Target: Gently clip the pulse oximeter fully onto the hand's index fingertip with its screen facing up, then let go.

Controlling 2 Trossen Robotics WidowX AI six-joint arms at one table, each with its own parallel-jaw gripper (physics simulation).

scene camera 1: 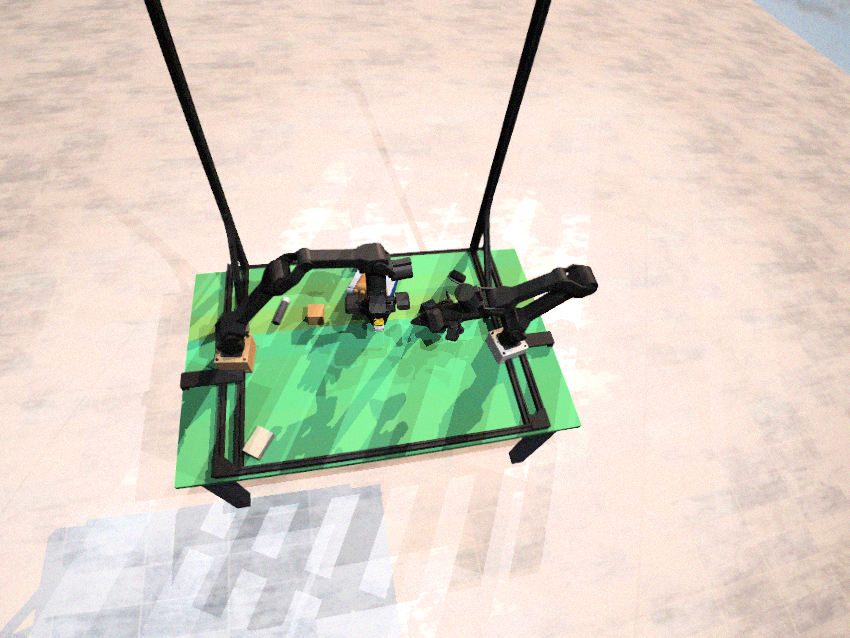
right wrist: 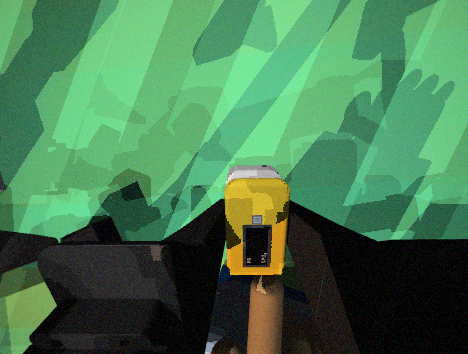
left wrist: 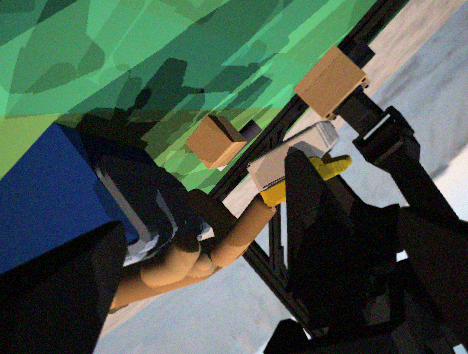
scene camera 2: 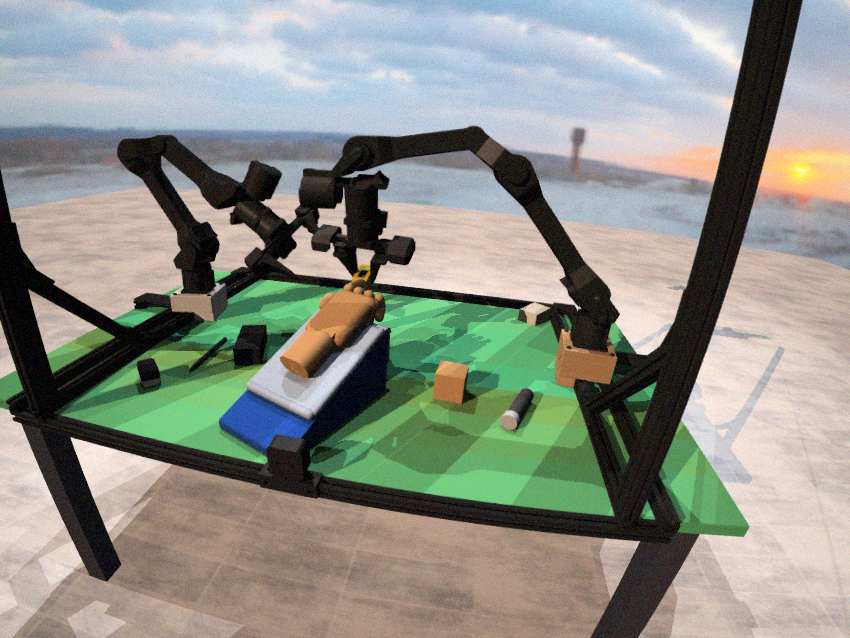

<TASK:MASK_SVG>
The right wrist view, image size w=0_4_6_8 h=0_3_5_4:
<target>my right gripper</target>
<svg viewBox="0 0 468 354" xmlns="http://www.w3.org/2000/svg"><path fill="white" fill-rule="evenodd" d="M290 200L286 243L327 354L468 354L468 239L376 241L341 226ZM225 199L218 200L187 225L162 241L71 241L54 244L45 248L38 256L37 265L57 306L29 336L32 345L23 354L205 354L226 242Z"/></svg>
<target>yellow pulse oximeter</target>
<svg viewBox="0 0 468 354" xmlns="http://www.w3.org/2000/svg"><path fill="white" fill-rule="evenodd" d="M234 166L230 168L227 174L224 193L227 267L230 269L230 275L281 275L282 269L285 266L290 203L289 186L271 165Z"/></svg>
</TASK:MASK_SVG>
